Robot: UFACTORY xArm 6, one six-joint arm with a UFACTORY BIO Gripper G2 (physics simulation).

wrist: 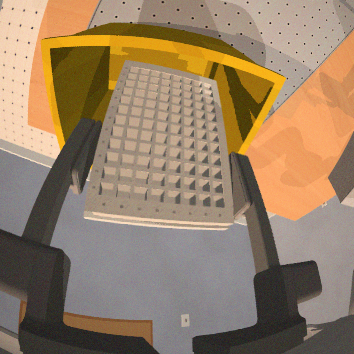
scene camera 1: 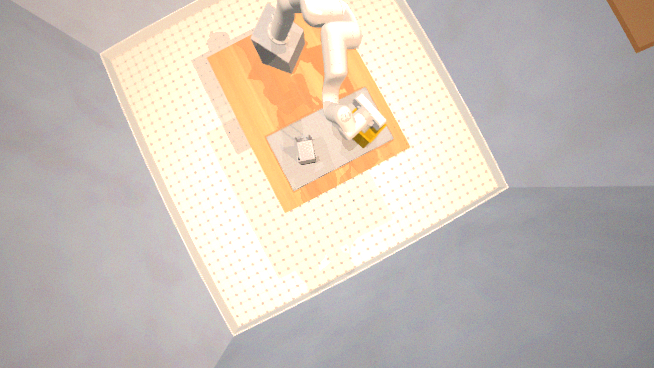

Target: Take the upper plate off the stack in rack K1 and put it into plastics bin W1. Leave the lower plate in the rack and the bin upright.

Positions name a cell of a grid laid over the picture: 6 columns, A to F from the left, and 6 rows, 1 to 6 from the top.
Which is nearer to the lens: the plate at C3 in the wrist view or the yellow plastics bin W1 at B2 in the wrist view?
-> The plate.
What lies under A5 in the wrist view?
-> My gripper.
